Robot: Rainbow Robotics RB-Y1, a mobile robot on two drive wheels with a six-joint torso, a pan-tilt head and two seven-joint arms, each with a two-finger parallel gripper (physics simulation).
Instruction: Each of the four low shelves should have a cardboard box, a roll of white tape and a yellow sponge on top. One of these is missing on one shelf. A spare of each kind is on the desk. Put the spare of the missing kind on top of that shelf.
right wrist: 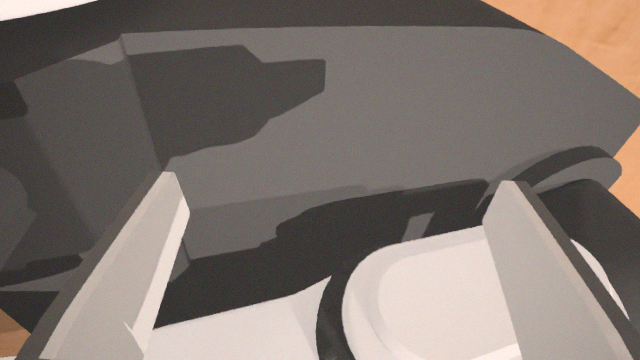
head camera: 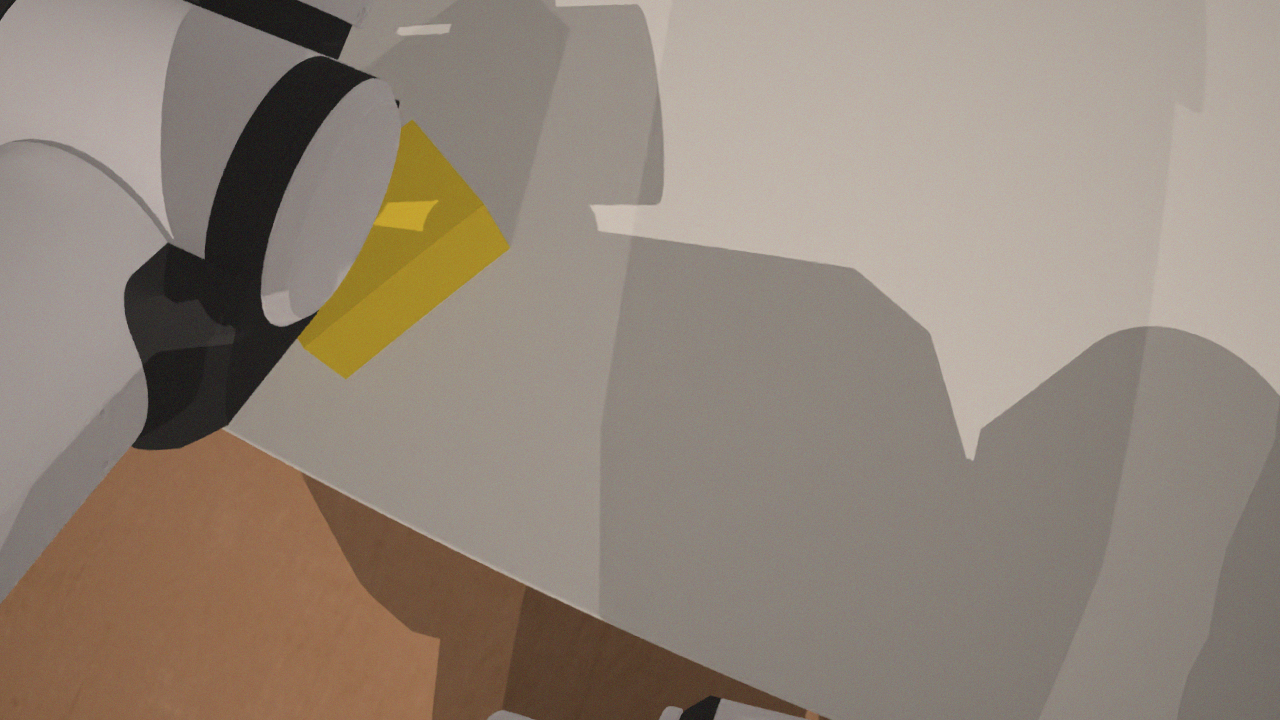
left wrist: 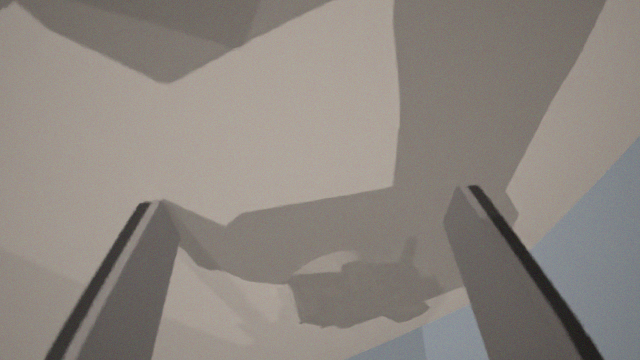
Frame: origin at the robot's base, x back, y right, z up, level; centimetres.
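Seen in the pictures: left gripper, fingertip midpoint: [left wrist: 311, 212]; right gripper, fingertip midpoint: [right wrist: 336, 197].
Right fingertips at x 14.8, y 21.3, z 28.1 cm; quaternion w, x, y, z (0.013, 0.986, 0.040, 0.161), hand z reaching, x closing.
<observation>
A point is followed by its place in that frame.
A yellow sponge [head camera: 410, 293] @[x -33.5, y -21.2, z 74.5 cm] lies on a broad pale top [head camera: 760, 161] @[x -44.3, y -7.7, z 72.1 cm] [left wrist: 280, 125] @[x -57.0, y -24.8, z 72.1 cm] in the upper left of the head view. The left arm's wrist covers part of it. I cannot tell from these frames whether this top is the desk or a shelf. My left gripper [left wrist: 311, 212] @[x -59.7, y -24.8, z 73.8 cm] is open and empty above the pale top, near its edge; its fingers do not show in the head view. My right gripper [right wrist: 336, 197] @[x 14.8, y 21.3, z 28.1 cm] is open with nothing between its fingers, above the robot's own dark and white body parts. No cardboard box or tape roll shows.
The left arm [head camera: 80, 205] @[x -27.7, y -20.7, z 94.7 cm] fills the upper left of the head view. A brown wood-like surface [head camera: 223, 555] @[x -15.7, y -74.0, z 0.1 cm] lies beyond the pale top's lower edge. A blue-grey surface [left wrist: 600, 225] @[x -115.3, y -89.3, z 69.4 cm] lies past its edge at the right. The robot's shadows fall across the top.
</observation>
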